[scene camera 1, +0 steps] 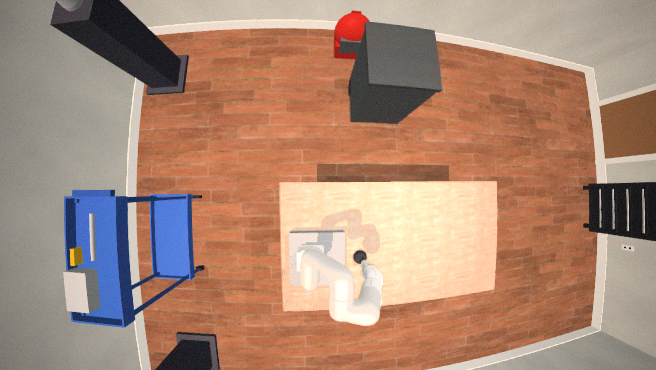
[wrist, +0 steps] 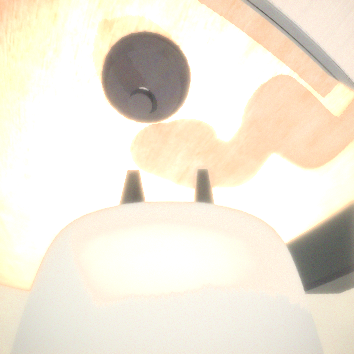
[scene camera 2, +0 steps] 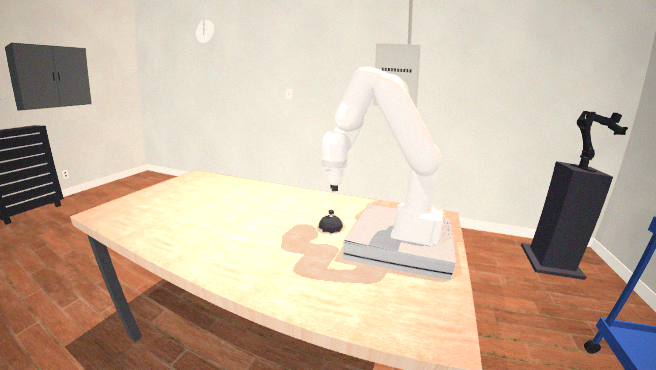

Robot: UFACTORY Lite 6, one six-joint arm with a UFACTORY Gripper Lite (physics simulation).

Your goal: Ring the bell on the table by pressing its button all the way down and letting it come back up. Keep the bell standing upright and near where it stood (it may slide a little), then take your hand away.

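Observation:
A black domed bell (scene camera 1: 358,256) (scene camera 2: 330,224) (wrist: 142,60) stands upright on the table (scene camera 1: 435,235) (scene camera 2: 210,220), beside the robot's base plate. Its small round button (scene camera 2: 331,212) (wrist: 141,103) is up on top of the dome. My gripper (scene camera 1: 364,262) (scene camera 2: 334,188) (wrist: 168,171) points down and hangs above the bell, apart from it. In the wrist view its two dark fingers stand apart with no object between them, and the bell shows beyond the fingertips, a little to the left. In scene camera 1 the gripper's tip overlaps the bell's edge.
The light grey base plate (scene camera 1: 334,280) (scene camera 2: 400,265) carries the arm close beside the bell. The arm's shadow lies on the table near the bell. A blue cart (scene camera 1: 125,260) (scene camera 2: 632,335) and a dark pedestal (scene camera 2: 562,220) stand away from the table.

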